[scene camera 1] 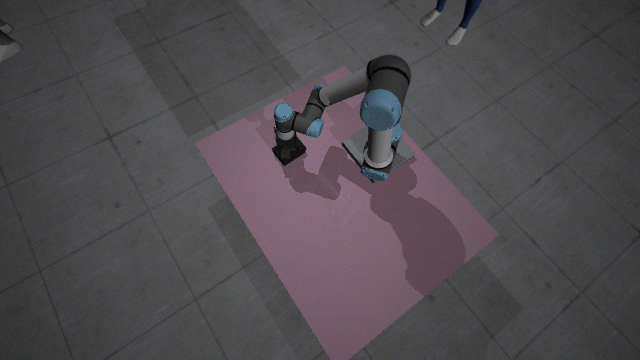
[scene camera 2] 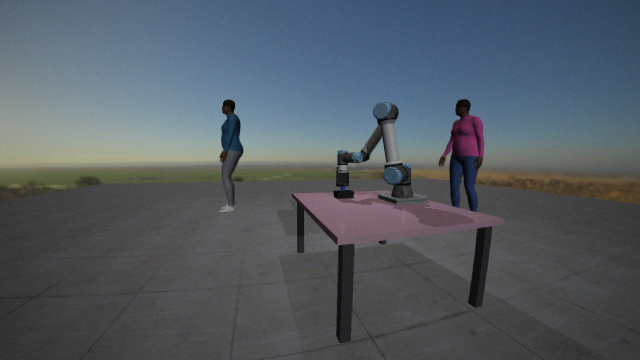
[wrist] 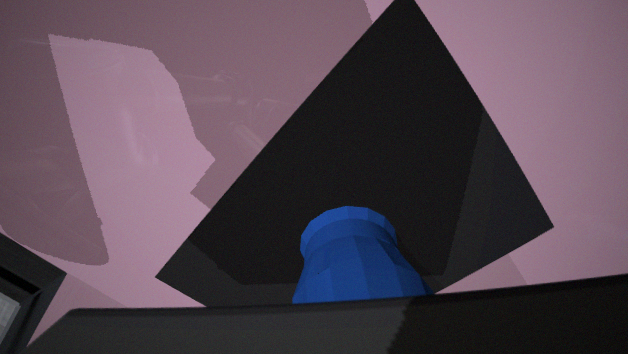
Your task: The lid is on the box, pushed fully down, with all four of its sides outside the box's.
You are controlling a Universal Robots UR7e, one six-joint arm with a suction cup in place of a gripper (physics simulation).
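Seen in the pictures: end effector, tool point: [scene camera 2: 342, 192] [wrist: 349, 230]; arm's base, origin of the base link: [scene camera 2: 402, 196].
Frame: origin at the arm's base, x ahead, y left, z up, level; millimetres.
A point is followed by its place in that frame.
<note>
A black square lid [scene camera 1: 299, 150] @(x 314, y -216, z 15 mm) [scene camera 2: 348, 194] @(x 326, y -209, z -7 mm) [wrist: 380, 125] @(x 388, y -227, z 15 mm) lies level near the table's far left part. Its broad dark top fills the middle of the wrist view. The black box does not show apart from the lid; whether the lid's four sides are outside the box's and how far down it is cannot be told. My gripper's blue suction cup [scene camera 2: 343, 189] [wrist: 348, 212] points straight down at the lid's top, touching it or very close above. The suction shows no sign of holding, so I take it as open. The cup is hidden in scene camera 1.
The pink table [scene camera 1: 310, 250] @(x 536, y 186, z -36 mm) [scene camera 2: 350, 220] @(x 568, y 388, z -35 mm) carries the arm's grey base plate [scene camera 1: 354, 148] @(x 85, y -84, z -4 mm) [scene camera 2: 407, 199] @(x 33, y 104, z -6 mm) to the right of the lid. A dark-edged shape [wrist: 37, 267] @(x 111, y -130, z -28 mm) shows at the wrist view's lower left. Two people [scene camera 2: 232, 135] [scene camera 2: 465, 135] stand beyond the table.
</note>
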